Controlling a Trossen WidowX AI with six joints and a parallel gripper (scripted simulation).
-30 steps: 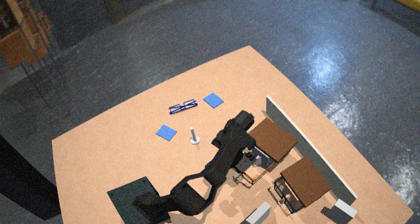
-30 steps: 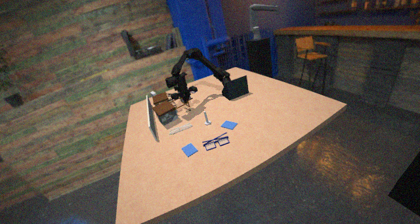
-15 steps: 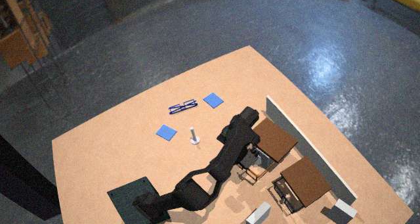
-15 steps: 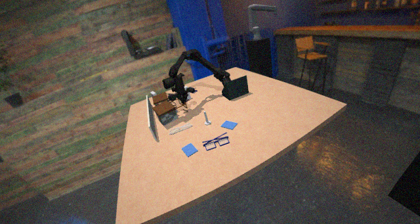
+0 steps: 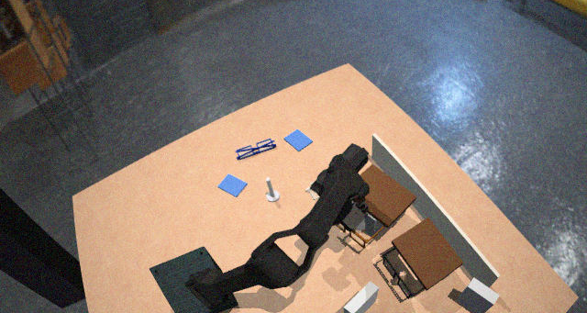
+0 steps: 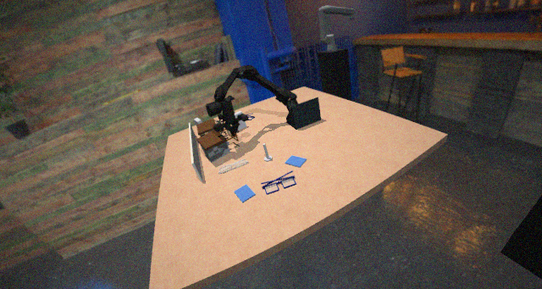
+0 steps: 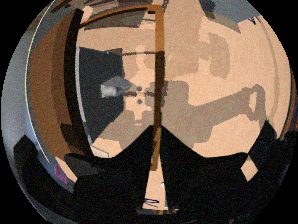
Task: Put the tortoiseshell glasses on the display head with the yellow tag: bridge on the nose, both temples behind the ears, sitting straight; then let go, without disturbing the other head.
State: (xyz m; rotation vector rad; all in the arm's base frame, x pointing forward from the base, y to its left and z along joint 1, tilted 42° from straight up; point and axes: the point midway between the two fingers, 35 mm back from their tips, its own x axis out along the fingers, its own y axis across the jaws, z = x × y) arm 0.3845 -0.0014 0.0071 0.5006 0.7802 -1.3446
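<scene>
Now: gripper tip 100 mm short of the grey display head, 10 mm to the left of it and 10 mm above it. The rest, counted from my gripper tip: short grey post (220 mm to the left, 90 mm behind, 50 mm below); then long upright panel (240 mm ahead, 120 mm to the right, 20 mm below).
</scene>
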